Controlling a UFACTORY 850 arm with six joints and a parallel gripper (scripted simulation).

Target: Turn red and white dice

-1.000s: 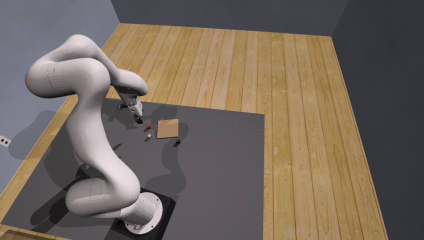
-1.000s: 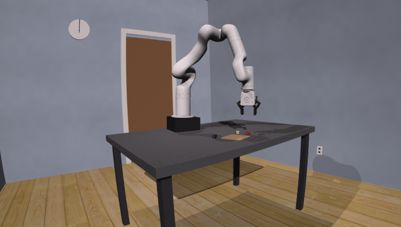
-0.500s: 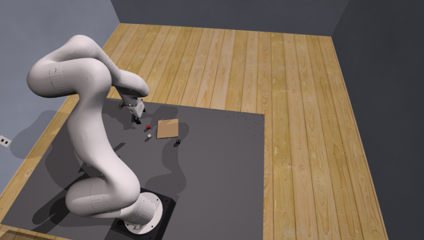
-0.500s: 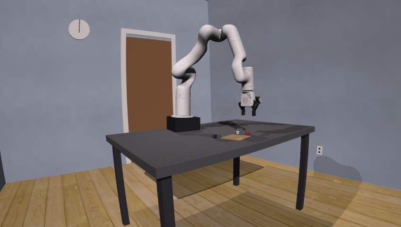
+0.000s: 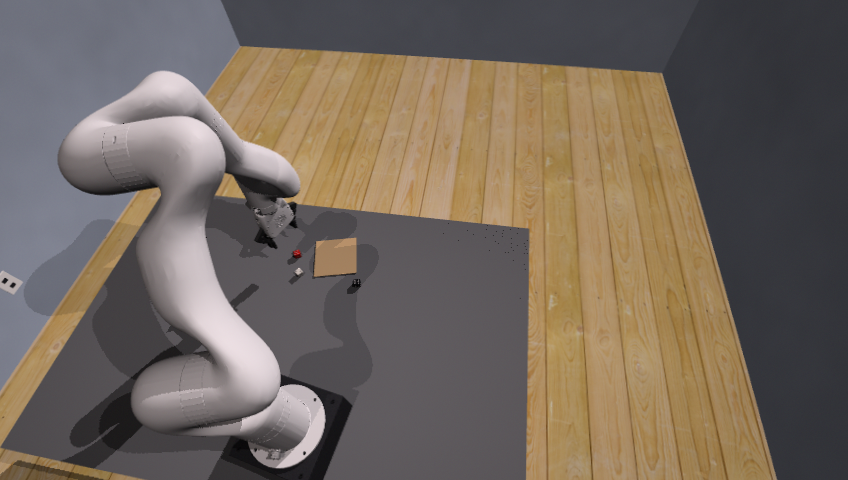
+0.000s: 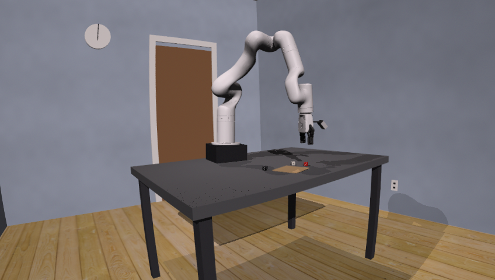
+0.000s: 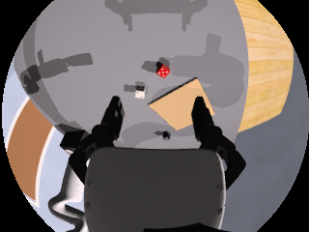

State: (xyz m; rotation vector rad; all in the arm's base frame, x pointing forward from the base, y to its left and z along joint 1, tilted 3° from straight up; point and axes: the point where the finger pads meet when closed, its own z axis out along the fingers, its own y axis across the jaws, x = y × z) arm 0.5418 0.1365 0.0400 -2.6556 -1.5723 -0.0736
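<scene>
Right now the red die is 1 cm to the right of my hand and 12 cm below it. Also, from my hand: tan mat (14 cm to the right, 13 cm below); then white die (7 cm behind, 3 cm to the right, 12 cm below); then black die (10 cm behind, 23 cm to the right, 12 cm below).
</scene>
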